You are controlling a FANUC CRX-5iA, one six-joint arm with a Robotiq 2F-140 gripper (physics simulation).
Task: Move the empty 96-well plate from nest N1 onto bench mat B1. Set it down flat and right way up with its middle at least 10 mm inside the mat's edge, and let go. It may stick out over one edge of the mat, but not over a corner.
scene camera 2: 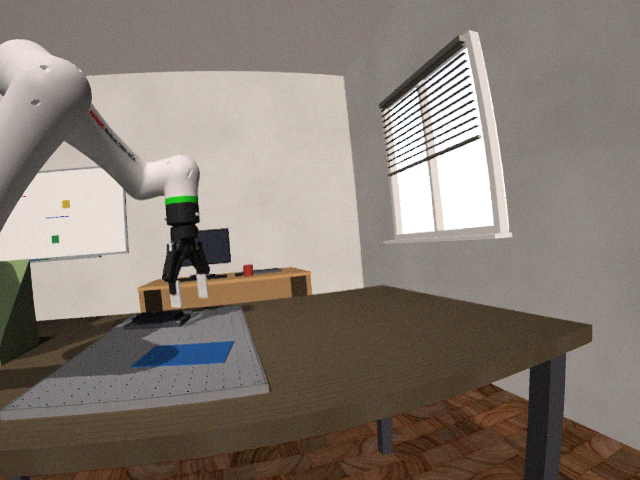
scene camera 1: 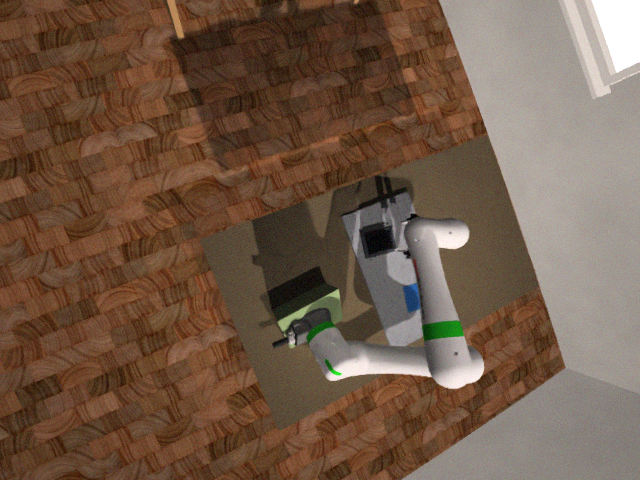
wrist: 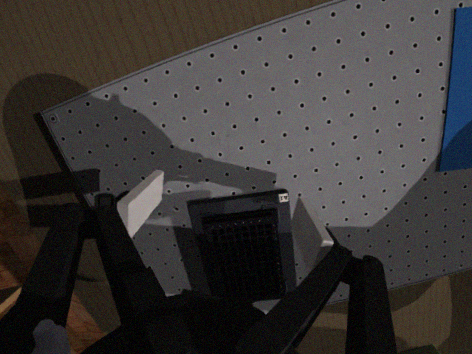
Note:
In view: my gripper (scene camera 2: 191, 302), a black 96-well plate (wrist: 245, 250) and a blue bench mat B1 (scene camera 2: 202, 353).
My gripper shows as well in the wrist view (wrist: 229, 198).

